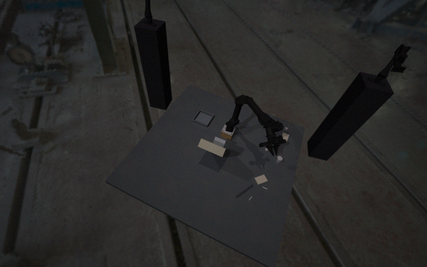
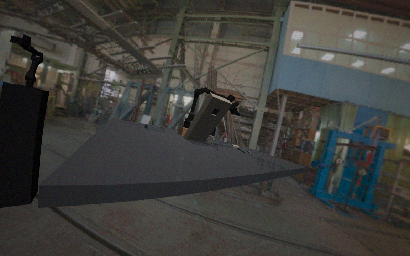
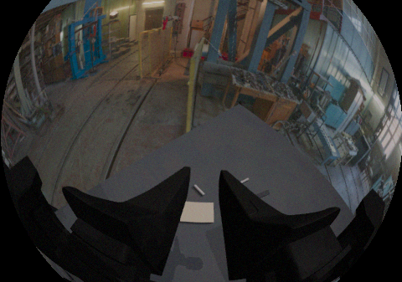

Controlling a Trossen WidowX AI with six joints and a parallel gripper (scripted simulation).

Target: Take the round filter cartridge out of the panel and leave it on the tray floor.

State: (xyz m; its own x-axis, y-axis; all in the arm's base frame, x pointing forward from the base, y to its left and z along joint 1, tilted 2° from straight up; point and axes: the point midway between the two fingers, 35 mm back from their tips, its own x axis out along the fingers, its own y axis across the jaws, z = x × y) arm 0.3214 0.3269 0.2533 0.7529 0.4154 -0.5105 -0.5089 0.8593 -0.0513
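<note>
Right now the round filter cartridge is 42 cm to the right of my gripper tip, 4 cm below it and 2 cm ahead of it. Also, from my gripper tip: grey square tray (61 cm to the right, 45 cm behind, 30 cm below).
</note>
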